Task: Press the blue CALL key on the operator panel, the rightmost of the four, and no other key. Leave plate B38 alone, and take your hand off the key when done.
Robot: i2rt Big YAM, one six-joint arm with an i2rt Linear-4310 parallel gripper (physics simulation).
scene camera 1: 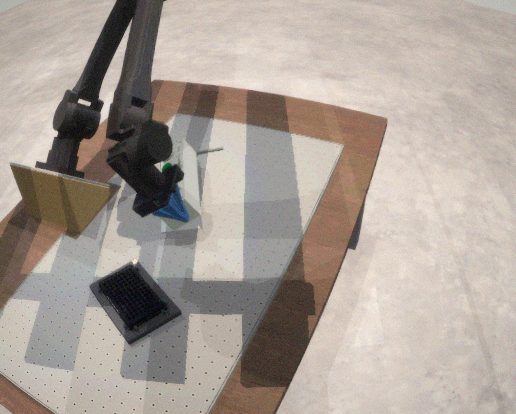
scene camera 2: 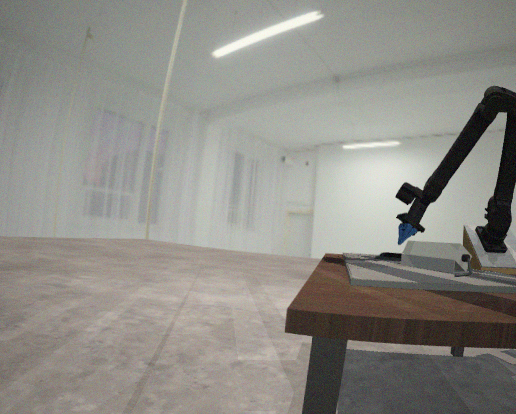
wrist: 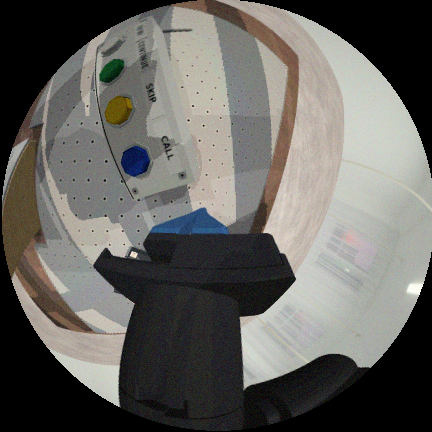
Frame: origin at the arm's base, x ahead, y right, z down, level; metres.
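Where they show: gripper, fingertip midpoint: (scene camera 1: 187, 219) (scene camera 2: 399, 244) (wrist: 202, 212); arm's base, origin of the base link: (scene camera 1: 59, 173) (scene camera 2: 489, 240).
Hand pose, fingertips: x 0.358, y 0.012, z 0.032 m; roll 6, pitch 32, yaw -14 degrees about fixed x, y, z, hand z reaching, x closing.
Observation:
Each offset is from my fingertips to the top centre of the thing. "spot": to the spot under its first point.
The operator panel @[dx -0.088, dy -0.126, dz -0.016 m] (scene camera 1: 192, 182) (scene camera 2: 432, 254) (wrist: 172, 122) is a light grey box. In the wrist view its blue CALL key @[dx -0.073, dy -0.049, dz -0.006 m] (wrist: 135, 160) is at the near end, beyond the yellow SKIP key @[dx -0.096, dy -0.093, dz -0.006 m] (wrist: 118, 110) and green CONTINUE key @[spot: dx -0.117, dy -0.133, dz -0.003 m] (wrist: 111, 70); a grey key (wrist: 113, 47) is at the far end. My gripper (scene camera 1: 187, 219) (scene camera 2: 400, 243) (wrist: 202, 212) is shut and empty, its blue tips apart from the CALL key, near the panel's CALL end. The arm hides the CALL key in scene camera 1. A dark gridded plate @[dx -0.048, dy +0.177, dz +0.042 m] (scene camera 1: 132, 297), presumably B38, lies apart; its label is unreadable.
A white perforated board (scene camera 1: 220, 260) (scene camera 2: 370, 280) lies on the brown wooden table (scene camera 1: 362, 145) (scene camera 2: 400, 322). A tilted mustard panel (scene camera 1: 65, 200) (wrist: 19, 210) stands by the arm's base. A thin grey rod @[spot: dx -0.092, dy -0.304, dz +0.062 m] (scene camera 1: 210, 150) (wrist: 177, 30) sticks out beside the operator panel.

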